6 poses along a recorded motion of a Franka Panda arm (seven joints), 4.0 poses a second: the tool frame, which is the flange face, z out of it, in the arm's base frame.
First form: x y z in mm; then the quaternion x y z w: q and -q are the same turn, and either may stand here.
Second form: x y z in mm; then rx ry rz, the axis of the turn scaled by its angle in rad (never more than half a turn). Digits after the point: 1 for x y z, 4 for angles.
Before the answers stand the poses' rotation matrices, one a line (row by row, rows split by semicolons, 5 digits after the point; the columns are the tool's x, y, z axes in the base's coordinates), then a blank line. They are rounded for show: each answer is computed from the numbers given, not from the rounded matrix.
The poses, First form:
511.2, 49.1, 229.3, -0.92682, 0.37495, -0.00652, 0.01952
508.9, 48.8, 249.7, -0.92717, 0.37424, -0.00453, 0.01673
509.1, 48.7, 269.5, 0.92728, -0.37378, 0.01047, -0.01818
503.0, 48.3, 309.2, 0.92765, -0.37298, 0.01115, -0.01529
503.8, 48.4, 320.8, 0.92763, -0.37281, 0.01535, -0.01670
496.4, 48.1, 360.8, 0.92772, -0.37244, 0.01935, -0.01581
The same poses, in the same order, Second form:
0.71874 -0.69476 0.02672; -0.69527 -0.71806 0.03129; -0.00255 -0.04107 -0.99915
0.71985 -0.69382 0.02092; -0.69412 -0.71933 0.02763; -0.00412 -0.03441 -0.99940
0.72036 -0.69282 0.03301; -0.69358 -0.71992 0.02589; 0.00583 -0.04154 -0.99912
0.72153 -0.69164 0.03209; -0.69233 -0.72131 0.02005; 0.00928 -0.03668 -0.99928
0.72155 -0.69115 0.04093; -0.69217 -0.72147 0.01954; 0.01603 -0.04243 -0.99897
0.72183 -0.69043 0.04768; -0.69165 -0.72208 0.01492; 0.02413 -0.04375 -0.99875

511.2, 49.1, 229.3, -2.8760, 1.1635, -0.0202
508.9, 48.8, 249.7, -2.8822, 1.1633, -0.0141
509.1, 48.7, 269.5, -2.8799, 1.1609, -0.0325
503.0, 48.3, 309.2, -2.8863, 1.1605, -0.0347
503.8, 48.4, 320.8, -2.8837, 1.1589, -0.0477
496.4, 48.1, 360.8, -2.8855, 1.1584, -0.0602

